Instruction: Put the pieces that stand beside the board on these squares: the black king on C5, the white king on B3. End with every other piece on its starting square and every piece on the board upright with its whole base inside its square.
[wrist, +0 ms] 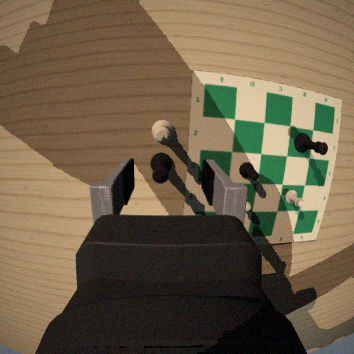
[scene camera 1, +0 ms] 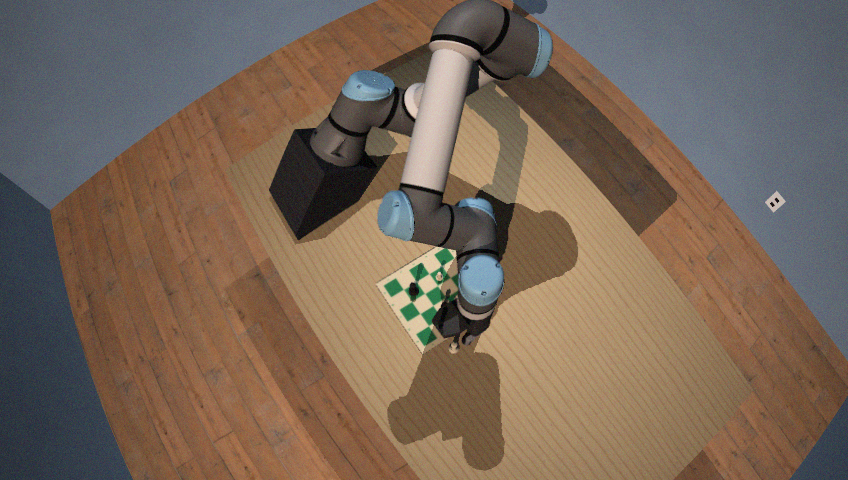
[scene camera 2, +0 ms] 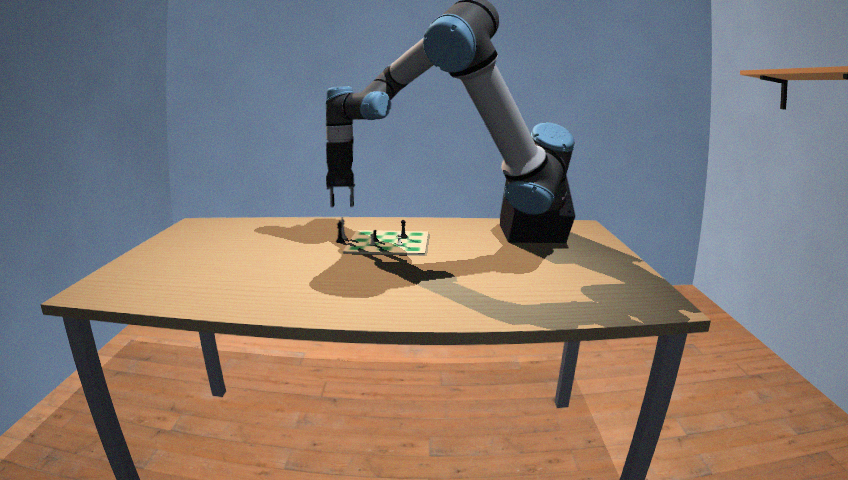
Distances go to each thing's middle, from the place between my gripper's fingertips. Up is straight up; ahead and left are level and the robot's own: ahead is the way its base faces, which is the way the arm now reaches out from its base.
Labels:
The chessboard [scene camera 1: 415, 313] is 13 cm behind my hand, 10 cm below it and 4 cm to the left of it.

